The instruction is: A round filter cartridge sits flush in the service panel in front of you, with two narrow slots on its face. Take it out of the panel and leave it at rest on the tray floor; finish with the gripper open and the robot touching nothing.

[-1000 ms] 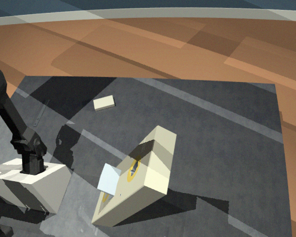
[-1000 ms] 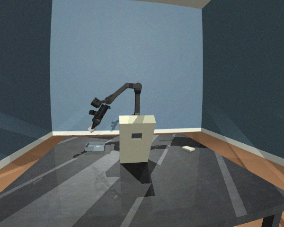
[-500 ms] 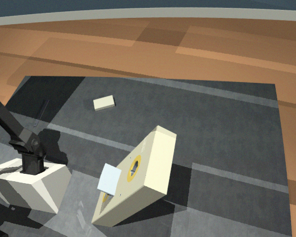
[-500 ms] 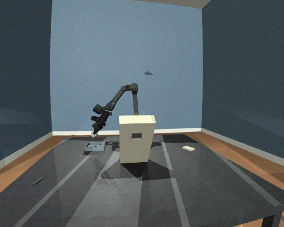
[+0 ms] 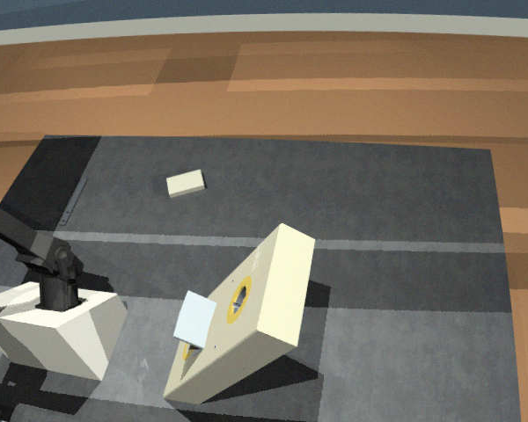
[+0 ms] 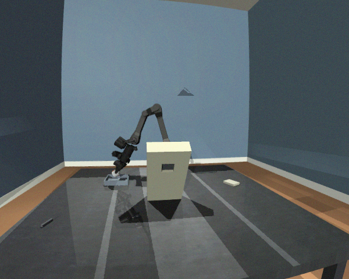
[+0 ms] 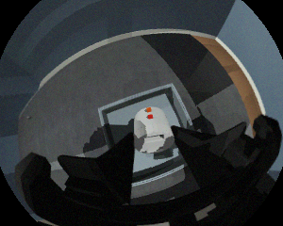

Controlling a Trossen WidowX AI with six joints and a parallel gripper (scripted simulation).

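My gripper tip is 60 mm above the tray. Also, from my gripper tip: cream service panel 400 mm ahead, 290 mm to the left, 100 mm above; then filter cartridge right at my gripper tip; then thin dark bar 560 mm ahead, 220 mm to the right, 60 mm below.
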